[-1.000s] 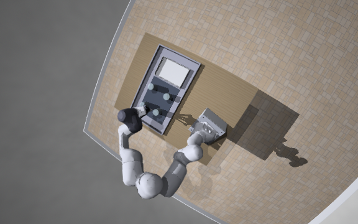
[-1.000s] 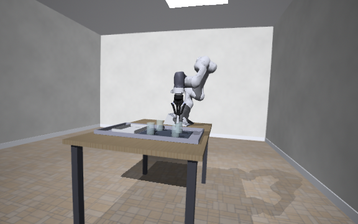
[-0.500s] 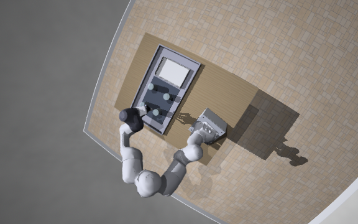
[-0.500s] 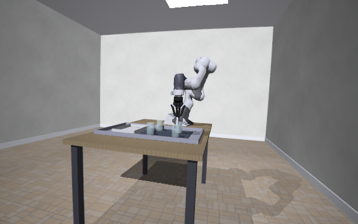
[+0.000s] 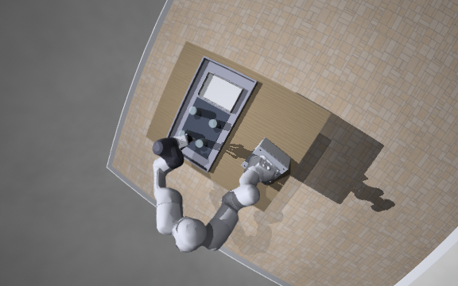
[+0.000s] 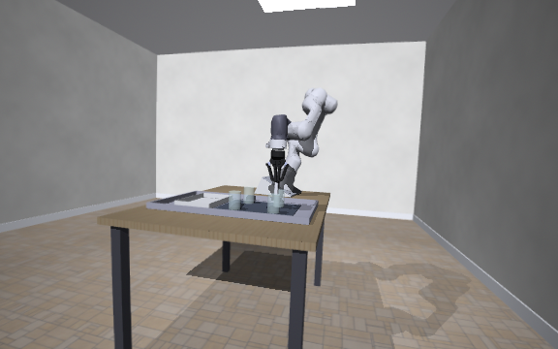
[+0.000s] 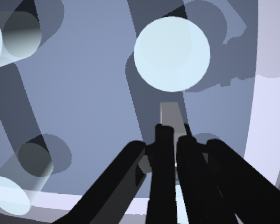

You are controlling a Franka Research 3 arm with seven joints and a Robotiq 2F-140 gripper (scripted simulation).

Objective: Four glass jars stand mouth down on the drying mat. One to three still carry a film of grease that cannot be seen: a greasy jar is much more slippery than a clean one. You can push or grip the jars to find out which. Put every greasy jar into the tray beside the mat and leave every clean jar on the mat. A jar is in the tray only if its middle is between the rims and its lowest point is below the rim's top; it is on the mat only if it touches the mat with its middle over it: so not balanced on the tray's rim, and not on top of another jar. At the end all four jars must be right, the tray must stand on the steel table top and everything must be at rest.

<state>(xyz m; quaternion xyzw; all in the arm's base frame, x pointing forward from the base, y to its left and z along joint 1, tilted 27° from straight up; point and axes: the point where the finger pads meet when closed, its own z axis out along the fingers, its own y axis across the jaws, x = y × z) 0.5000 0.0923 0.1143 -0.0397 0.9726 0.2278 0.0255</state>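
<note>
My hand is 2 cm short of the dark drying mat, 9 cm to the left of it and 11 cm above it. The rest, counted from my hand: white tray (4 cm ahead, 41 cm to the right, 10 cm below).
</note>
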